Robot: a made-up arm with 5 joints.
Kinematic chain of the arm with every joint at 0, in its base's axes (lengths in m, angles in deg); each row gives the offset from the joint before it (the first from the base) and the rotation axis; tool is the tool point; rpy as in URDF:
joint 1: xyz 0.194 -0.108 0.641 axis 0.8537 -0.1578 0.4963
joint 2: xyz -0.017 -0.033 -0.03 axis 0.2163 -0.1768 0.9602
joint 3: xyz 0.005 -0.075 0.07 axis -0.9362 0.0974 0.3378
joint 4: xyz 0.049 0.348 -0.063 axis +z
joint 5: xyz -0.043 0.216 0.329 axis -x
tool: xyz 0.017 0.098 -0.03 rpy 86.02 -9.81 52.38
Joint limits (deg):
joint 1: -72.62..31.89
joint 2: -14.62..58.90
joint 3: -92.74..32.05
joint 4: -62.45..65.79
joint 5: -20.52..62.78
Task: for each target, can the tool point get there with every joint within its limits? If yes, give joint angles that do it. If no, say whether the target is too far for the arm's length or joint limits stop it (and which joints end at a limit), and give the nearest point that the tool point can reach.
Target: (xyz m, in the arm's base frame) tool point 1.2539 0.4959 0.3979
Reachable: no: too far | nearest point 0.7696 0.2333 0.5532 | short by 0.572 m
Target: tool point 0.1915 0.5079 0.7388
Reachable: yes | joints -56.95 22.49 -20.34 36.28 -6.87
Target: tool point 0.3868 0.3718 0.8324
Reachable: yes | joints -32.46 26.78 -17.58 -48.32 51.84
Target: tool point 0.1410 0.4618 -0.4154
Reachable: no: too far | nearest point 0.1696 0.2086 0.1084 | short by 0.583 m
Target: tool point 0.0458 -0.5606 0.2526
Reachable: no: joint limits stop it (at a limit: joint 1, joint 2, joint 3, joint 4) | nearest point -0.2431 -0.2919 0.5038 | short by 0.468 m
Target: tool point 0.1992 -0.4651 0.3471
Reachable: no: joint limits stop it (at a limit: joint 1, joint 2, joint 3, joint 4, joint 5) | nearest point 0.4775 -0.2109 0.3035 | short by 0.379 m
